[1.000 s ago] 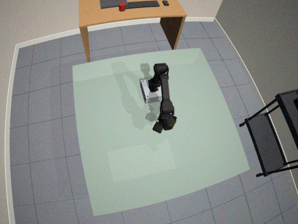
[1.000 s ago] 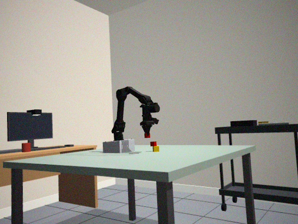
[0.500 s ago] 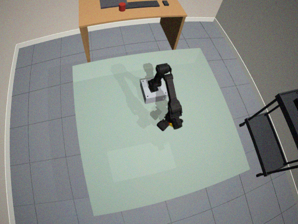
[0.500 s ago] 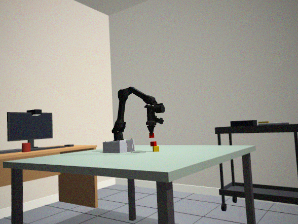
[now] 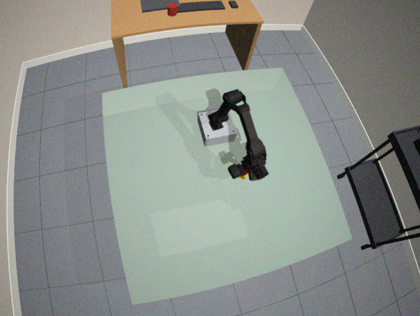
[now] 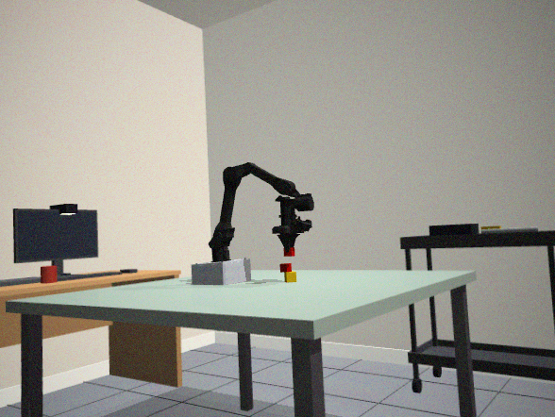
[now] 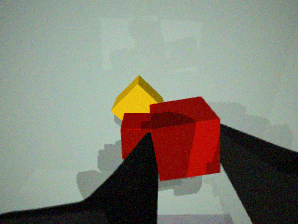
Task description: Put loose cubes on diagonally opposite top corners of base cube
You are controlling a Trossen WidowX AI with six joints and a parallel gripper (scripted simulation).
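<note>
Now: gripper tip 20 mm past the yellow base cube, 30 mm to the right of it and 100 mm above it.
</note>
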